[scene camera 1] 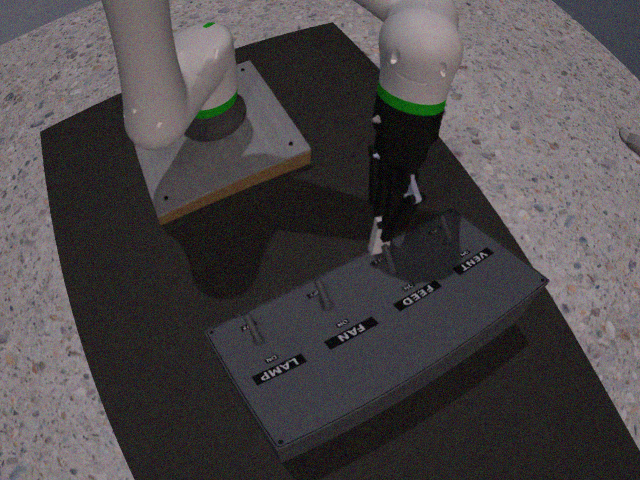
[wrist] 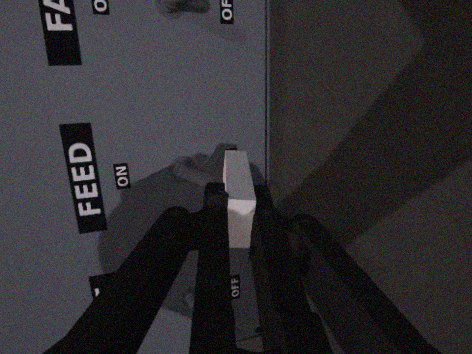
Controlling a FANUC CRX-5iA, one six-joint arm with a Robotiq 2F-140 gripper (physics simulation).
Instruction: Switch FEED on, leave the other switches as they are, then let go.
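Places are measured from the arm's base along level axes (x ahead, y left, z up), in metres.
Pixels of known places: gripper, between the fingertips: [scene camera 1: 377,249] [wrist: 233,169]; arm's base, origin of its link: [scene camera 1: 212,116].
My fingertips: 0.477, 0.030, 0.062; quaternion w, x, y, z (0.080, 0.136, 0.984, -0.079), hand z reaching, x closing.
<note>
Ahead of a thing's pixels: the offset from my fingertips to its top centre, as dx, dy, dz. "spot": to the spot under its first point. Level surfaces: height alone.
The grey switch panel [scene camera 1: 361,382] [wrist: 150,100] has four toggle levers. The FEED lever {+0.025, +0.000, +0.027} [scene camera 1: 388,259] leans toward its OFF side; in the wrist view its base [wrist: 187,167] shows beside the fingertips, and its tip is hidden behind them. My gripper [scene camera 1: 377,242] [wrist: 233,169] is shut and empty, pointing down at the panel's OFF-side edge, right beside the FEED lever. Whether it touches the lever I cannot tell. The FEED label {+0.106, -0.012, +0.024} [scene camera 1: 417,295] [wrist: 83,177] is readable. The FAN lever {spot: +0.014, -0.120, +0.009} [scene camera 1: 324,295] [wrist: 185,5], LAMP lever {-0.010, -0.238, +0.025} [scene camera 1: 253,329] and VENT lever {+0.041, +0.119, +0.025} [scene camera 1: 445,228] lean toward OFF.
The panel lies on a dark mat {dz -0.105} [scene camera 1: 129,310] [wrist: 320,100]. The arm's base plate [scene camera 1: 268,118] stands behind it at the upper left. The VENT lever is on one side of the gripper and the FAN lever on the other. The gripper's shadow darkens the panel around FEED and VENT.
</note>
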